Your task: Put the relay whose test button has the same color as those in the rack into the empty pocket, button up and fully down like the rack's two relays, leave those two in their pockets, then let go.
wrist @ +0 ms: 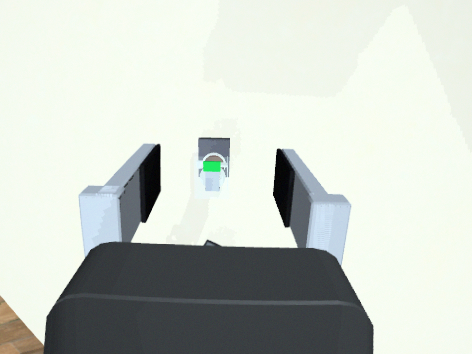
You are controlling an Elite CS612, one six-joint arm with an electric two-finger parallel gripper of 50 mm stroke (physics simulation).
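Places are measured from the arm's base along level axes (x left, y back, z up), in metres.
Where they show: gripper, fingertip midpoint: (217,170).
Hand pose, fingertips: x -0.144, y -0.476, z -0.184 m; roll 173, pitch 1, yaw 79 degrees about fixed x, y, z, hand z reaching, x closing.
After its pixels a point has its place.
A relay (212,166) @(x -0.126, y -0.484, z -0.234 m) with a green test button, a clear housing and a dark base stands on the pale table, near the middle of the wrist view. It is seen from above and lies square to the fingers. My gripper (217,170) @(x -0.144, y -0.476, z -0.184 m) is open and empty. It is above the relay, which shows between the two fingers, a little nearer the left one, with space on both sides. The rack, its two relays and the empty pocket do not show in this view.
A small dark corner of another object (212,243) @(x -0.050, y -0.498, z -0.269 m) shows just past the gripper body's edge, mostly hidden. The pale table (400,225) @(x -0.036, y -0.349, z -0.278 m) ends at the lower left, where brown wooden floor (15,330) shows. Soft shadows fall on the table at the top.
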